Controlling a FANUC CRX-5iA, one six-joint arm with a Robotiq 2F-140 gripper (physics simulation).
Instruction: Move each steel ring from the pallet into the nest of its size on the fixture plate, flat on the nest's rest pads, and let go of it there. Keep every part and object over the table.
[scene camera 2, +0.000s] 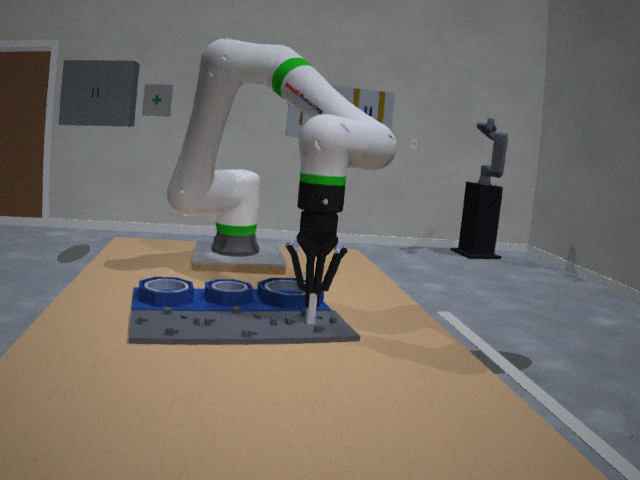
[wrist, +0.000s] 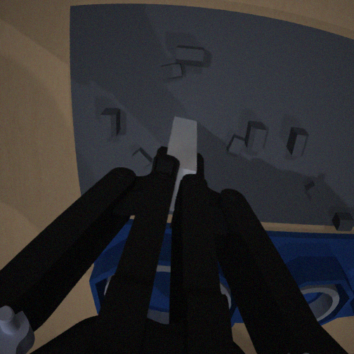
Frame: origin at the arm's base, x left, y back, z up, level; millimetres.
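Seen in the pictures: gripper, fingertip midpoint: (scene camera 2: 310, 321); arm's base, origin of the base link: (scene camera 2: 235, 250).
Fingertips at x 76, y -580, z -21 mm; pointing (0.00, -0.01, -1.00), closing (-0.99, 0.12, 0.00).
Pixels of each thing's top centre, then the offset from my fingertips to it. Level surfaces: height alone.
- left ring, middle of its top: (scene camera 2: 166, 285) dy +169, dx -300, dz +27 mm
- smaller middle ring, middle of its top: (scene camera 2: 229, 286) dy +172, dx -149, dz +27 mm
- right ring, middle of its top: (scene camera 2: 290, 287) dy +168, dx -2, dz +27 mm
- wooden table, its level: dz -12 mm
My gripper (scene camera 2: 311, 308) (wrist: 181, 135) is shut and holds nothing. Its light grey tips point down, low over the right end of the grey fixture plate (scene camera 2: 284, 334) (wrist: 300, 65), among small raised blocks; whether they touch the plate is unclear. Behind it, the blue pallet (scene camera 2: 199, 306) (wrist: 280, 245) has three octagonal holders, each with a steel ring. The left ring (scene camera 2: 166, 282) and the smaller middle ring (scene camera 2: 230, 283) (wrist: 334, 302) show their rims. The right ring (scene camera 2: 283, 281) (wrist: 163, 269) is partly hidden behind the fingers. No ring stands on the fixture plate.
The robot's base plate (scene camera 2: 201, 258) stands on the wooden table (scene camera 2: 258, 403) behind the pallet. The table's right edge runs to the right of the fixture plate. A black pedestal (scene camera 2: 480, 219) with a small grey arm stands on the floor beyond.
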